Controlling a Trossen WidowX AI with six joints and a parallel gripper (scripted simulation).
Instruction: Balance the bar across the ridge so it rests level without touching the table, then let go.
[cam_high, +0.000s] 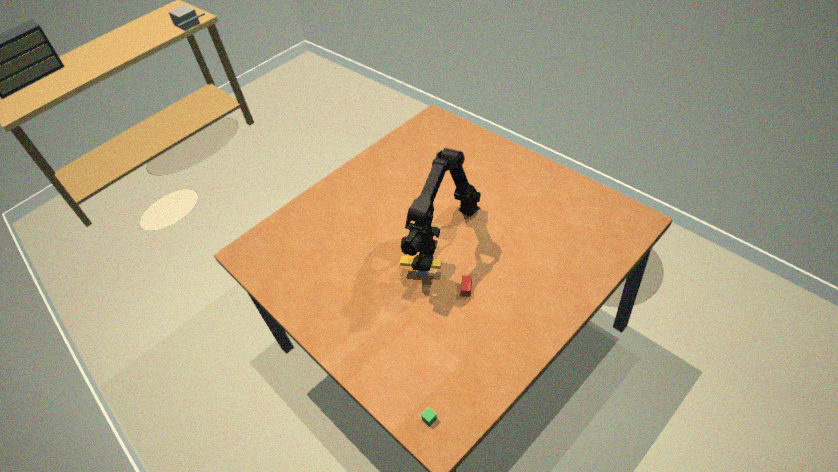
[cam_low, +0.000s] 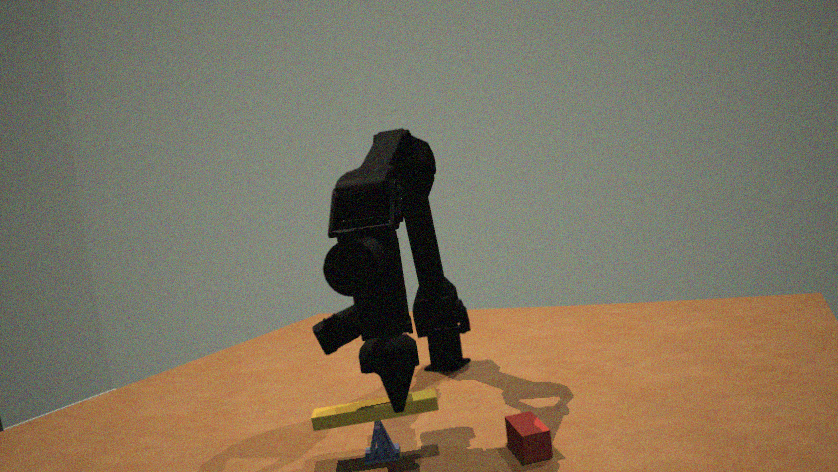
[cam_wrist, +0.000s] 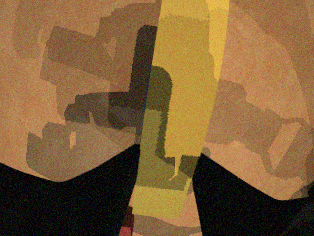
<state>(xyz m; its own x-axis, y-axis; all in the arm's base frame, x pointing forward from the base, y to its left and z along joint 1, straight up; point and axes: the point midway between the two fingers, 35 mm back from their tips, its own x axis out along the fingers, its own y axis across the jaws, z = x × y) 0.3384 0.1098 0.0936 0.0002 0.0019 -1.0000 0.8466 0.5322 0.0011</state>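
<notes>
The yellow bar is 2 cm to the right of my gripper tip and 2 cm ahead of it. Round my gripper tip: red block: 15 cm to the left, 4 cm below, 3 cm behind; green cube: 40 cm ahead, 39 cm to the left, 4 cm below.
</notes>
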